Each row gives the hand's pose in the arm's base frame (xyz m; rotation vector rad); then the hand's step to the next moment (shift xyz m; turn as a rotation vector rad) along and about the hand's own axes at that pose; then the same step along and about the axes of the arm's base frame.
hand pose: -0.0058 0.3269 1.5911 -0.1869 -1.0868 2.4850
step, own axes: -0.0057 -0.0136 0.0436 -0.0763 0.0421 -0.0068
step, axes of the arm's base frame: -0.0029 -0.0234 0.0395 0.0572 -0.0536 -0.0386
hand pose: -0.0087 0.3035 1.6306 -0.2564 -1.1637 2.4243
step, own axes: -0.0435 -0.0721 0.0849 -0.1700 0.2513 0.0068
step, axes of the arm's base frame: 0.0312 -0.0394 0.1085 0.0720 -0.2215 -0.1946
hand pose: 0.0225 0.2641 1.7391 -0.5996 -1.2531 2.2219
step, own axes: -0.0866 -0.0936 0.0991 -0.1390 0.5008 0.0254
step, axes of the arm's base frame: 0.0275 -0.0768 0.1394 -0.0174 -0.3239 -0.4069
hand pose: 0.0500 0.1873 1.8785 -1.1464 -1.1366 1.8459
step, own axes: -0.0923 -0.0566 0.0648 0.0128 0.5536 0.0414
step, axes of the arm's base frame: -0.0186 -0.0783 0.0972 -0.0955 -0.2187 -0.5014
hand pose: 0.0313 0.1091 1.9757 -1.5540 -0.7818 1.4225
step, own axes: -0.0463 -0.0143 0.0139 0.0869 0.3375 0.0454
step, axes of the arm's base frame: -0.0192 -0.0323 0.0336 -0.0660 -0.0597 -0.3400
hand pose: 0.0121 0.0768 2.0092 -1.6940 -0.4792 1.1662
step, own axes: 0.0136 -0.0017 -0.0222 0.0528 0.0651 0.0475
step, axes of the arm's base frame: 0.0258 -0.0001 -0.0038 -0.0297 0.0348 -0.0848
